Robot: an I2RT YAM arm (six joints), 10 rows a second.
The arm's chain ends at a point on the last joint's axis. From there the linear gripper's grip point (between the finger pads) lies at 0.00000 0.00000 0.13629 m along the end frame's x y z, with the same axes.
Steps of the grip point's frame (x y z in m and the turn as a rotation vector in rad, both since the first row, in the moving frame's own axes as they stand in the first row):
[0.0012, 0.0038, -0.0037, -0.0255, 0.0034, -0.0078]
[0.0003, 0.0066, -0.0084, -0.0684, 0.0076, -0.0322]
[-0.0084, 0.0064, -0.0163, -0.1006, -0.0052, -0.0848]
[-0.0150, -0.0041, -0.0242, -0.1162, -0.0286, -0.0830]
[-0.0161, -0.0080, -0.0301, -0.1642, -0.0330, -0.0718]
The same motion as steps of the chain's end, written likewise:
[0.0007, 0.0003, -0.0037, -0.0255, 0.0034, -0.0078]
[-0.0009, -0.0027, -0.0081, -0.0684, 0.0076, -0.0322]
[-0.0083, -0.0073, -0.0156, -0.1006, -0.0052, -0.0848]
[-0.0118, -0.0200, -0.0232, -0.1162, -0.0286, -0.0830]
[-0.0124, -0.0304, -0.0282, -0.1642, -0.0330, -0.0718]

